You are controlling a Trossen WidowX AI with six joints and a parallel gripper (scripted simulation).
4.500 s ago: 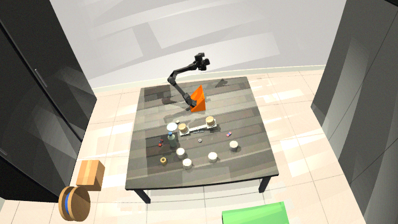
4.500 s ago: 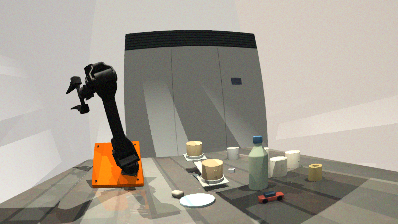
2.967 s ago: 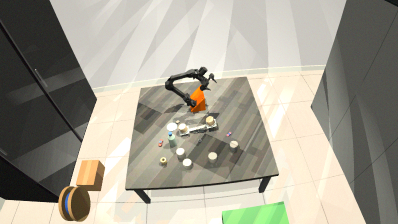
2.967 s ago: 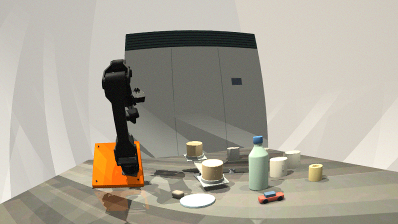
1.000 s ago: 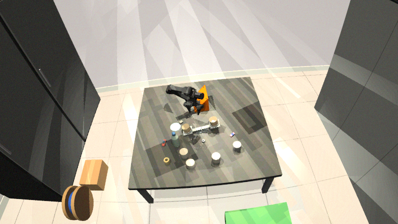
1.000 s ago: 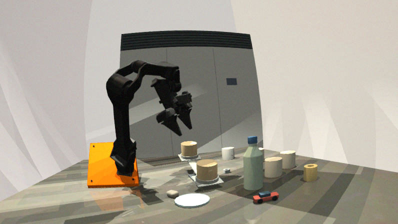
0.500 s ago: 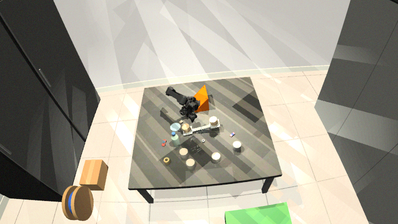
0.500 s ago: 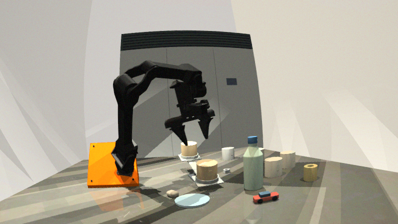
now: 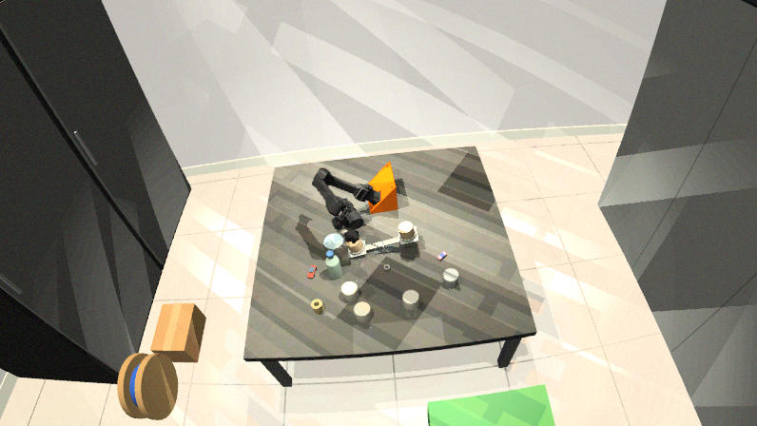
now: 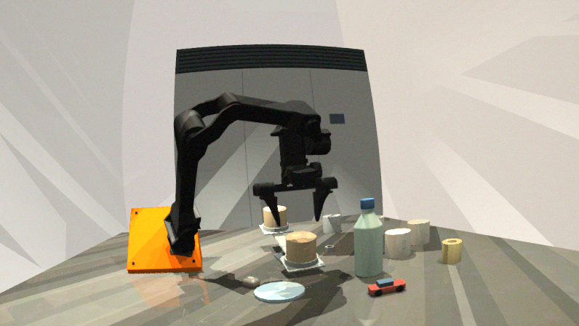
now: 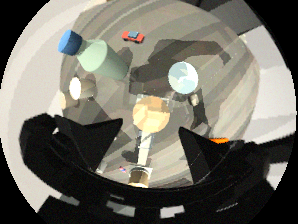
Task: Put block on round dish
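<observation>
Now: gripper tip 60 mm above the tan cup and 20 mm to the left of it. From my gripper tip the other things lie so: pale green block (80 mm below); pale green bottle (140 mm ahead, 90 mm to the right, 10 mm below); balance (130 mm to the left, 80 mm below, 10 mm behind).
</observation>
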